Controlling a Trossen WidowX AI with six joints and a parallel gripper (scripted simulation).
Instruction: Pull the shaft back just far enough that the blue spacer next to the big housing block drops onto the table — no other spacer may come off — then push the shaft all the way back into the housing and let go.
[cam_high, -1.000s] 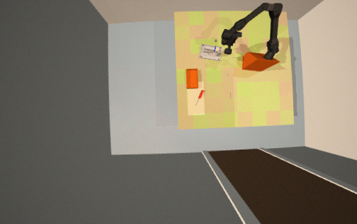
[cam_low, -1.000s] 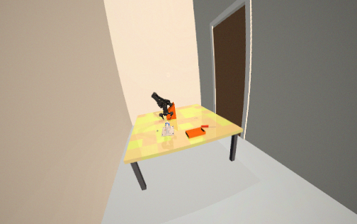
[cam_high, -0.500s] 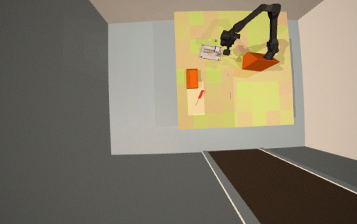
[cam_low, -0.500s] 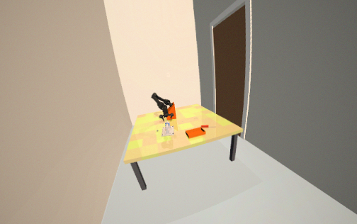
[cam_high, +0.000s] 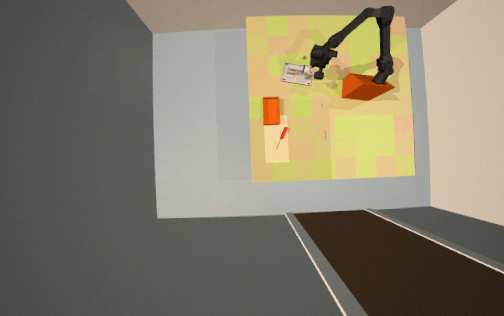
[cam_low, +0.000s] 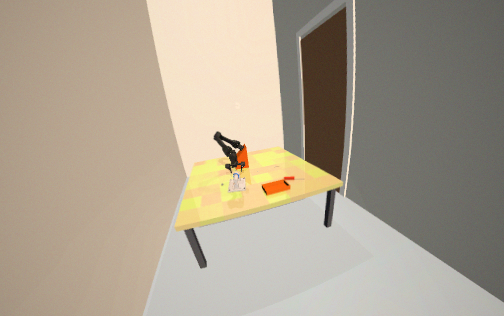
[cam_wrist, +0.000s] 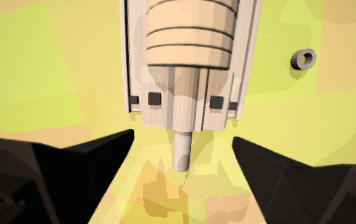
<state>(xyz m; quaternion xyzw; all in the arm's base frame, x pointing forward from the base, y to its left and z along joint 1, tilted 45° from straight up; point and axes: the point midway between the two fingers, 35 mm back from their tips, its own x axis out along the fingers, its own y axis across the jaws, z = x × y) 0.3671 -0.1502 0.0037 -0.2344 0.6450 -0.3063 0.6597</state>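
Right now the blue spacer is 10 cm ahead of my gripper tip, 1 cm to the right of it and 1 cm above it. From my gripper tip the other things lie so: grey piece 15 cm to the right, 7 cm ahead, 6 cm below; orange tray 30 cm ahead, 29 cm to the left, 5 cm below; fixture 12 cm ahead, 2 cm below, 1 cm to the right.
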